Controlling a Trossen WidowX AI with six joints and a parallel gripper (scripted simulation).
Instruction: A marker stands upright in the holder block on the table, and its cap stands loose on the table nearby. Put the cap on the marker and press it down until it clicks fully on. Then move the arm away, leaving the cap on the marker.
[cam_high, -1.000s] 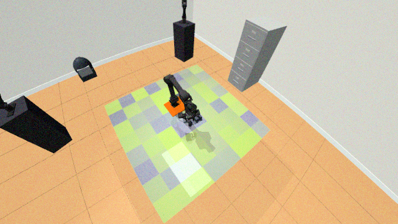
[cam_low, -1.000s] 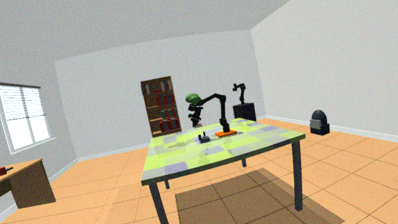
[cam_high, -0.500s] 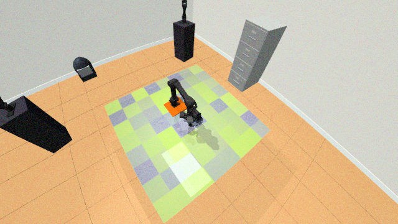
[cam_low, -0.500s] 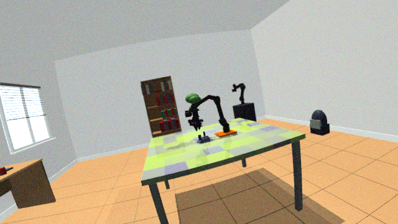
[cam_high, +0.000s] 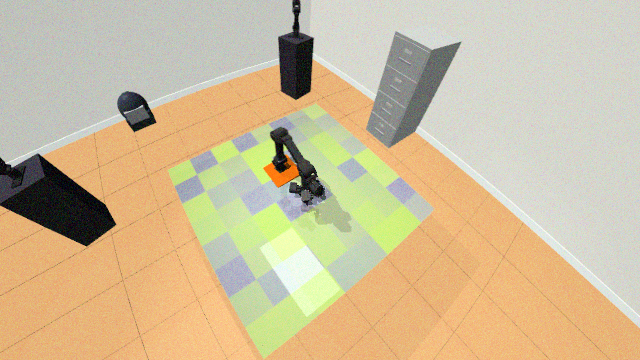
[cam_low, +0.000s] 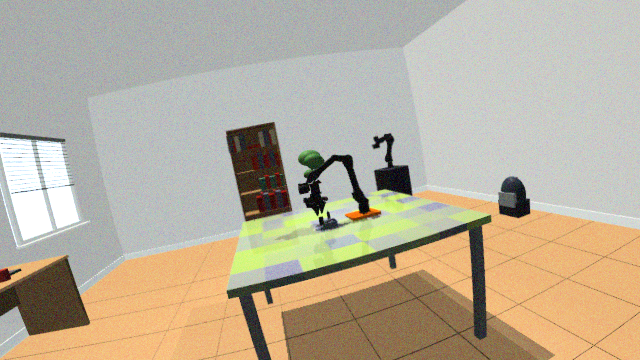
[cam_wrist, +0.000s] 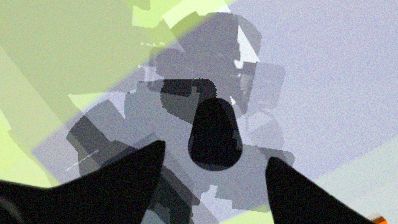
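The dark marker cap lies 40 mm below my gripper tip. Also, from my gripper tip: holder block (110 mm to the left, 40 mm below, 10 mm behind).
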